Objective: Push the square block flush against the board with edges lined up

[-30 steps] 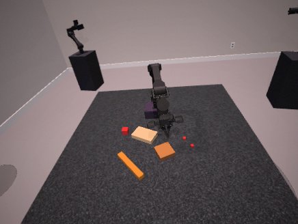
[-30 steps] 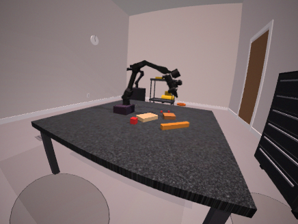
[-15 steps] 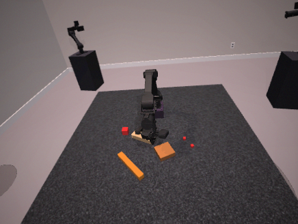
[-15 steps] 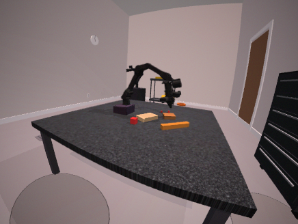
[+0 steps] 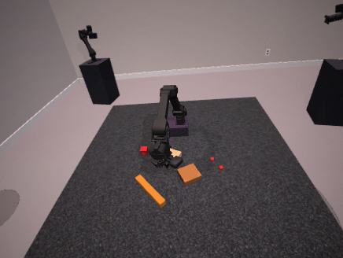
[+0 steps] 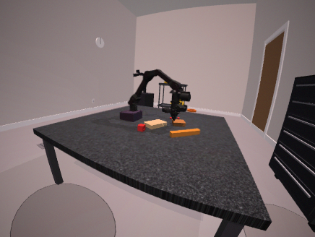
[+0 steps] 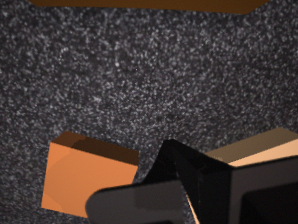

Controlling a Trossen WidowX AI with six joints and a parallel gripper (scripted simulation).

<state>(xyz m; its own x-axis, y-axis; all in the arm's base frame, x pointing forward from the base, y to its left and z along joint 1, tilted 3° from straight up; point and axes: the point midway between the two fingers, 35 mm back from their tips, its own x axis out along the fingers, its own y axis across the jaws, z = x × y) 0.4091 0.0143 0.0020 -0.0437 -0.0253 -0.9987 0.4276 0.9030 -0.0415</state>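
Right now my gripper tip is 130 mm past the tan flat block, 50 mm to the left of it and 40 mm above it. Round my gripper tip: red cube: 140 mm behind, 200 mm to the right, 40 mm below; long orange board: 130 mm ahead, 60 mm to the right, 40 mm below; orange-brown square block: 10 mm behind, 120 mm to the left, 40 mm below.
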